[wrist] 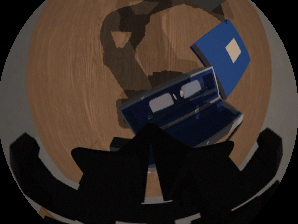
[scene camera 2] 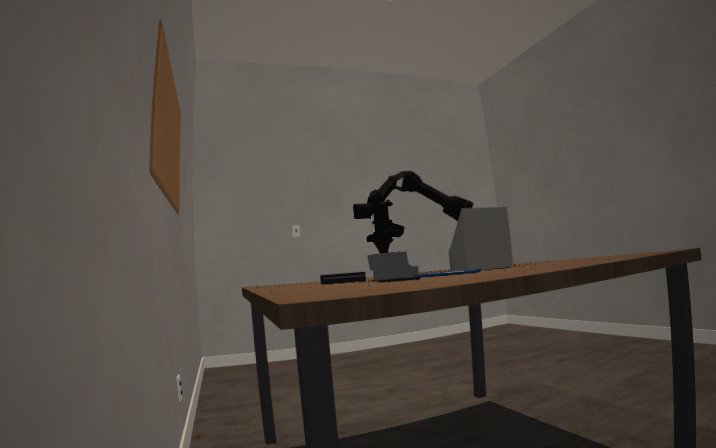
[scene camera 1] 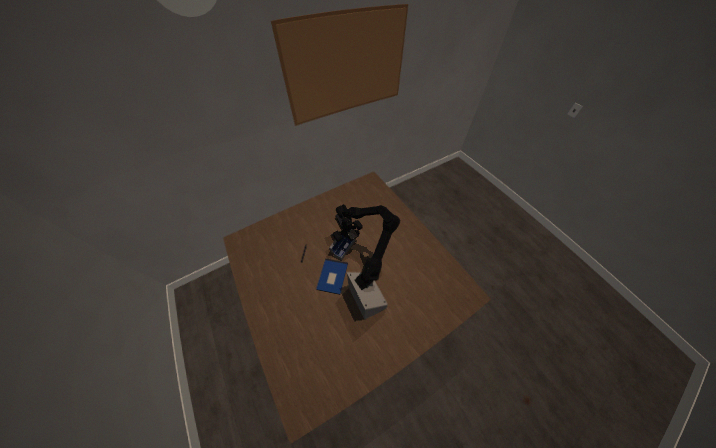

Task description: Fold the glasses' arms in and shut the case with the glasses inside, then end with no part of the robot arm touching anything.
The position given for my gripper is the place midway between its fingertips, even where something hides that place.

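Note:
My gripper (scene camera 2: 384, 258) is there, and you'd find my gripper in the wrist view too (wrist: 149, 127). I can see a glasses case (scene camera 2: 413, 270), and the glasses case is also in the wrist view (wrist: 134, 111). There's a glasses (wrist: 162, 103) as well, plus a blue book (wrist: 222, 47).

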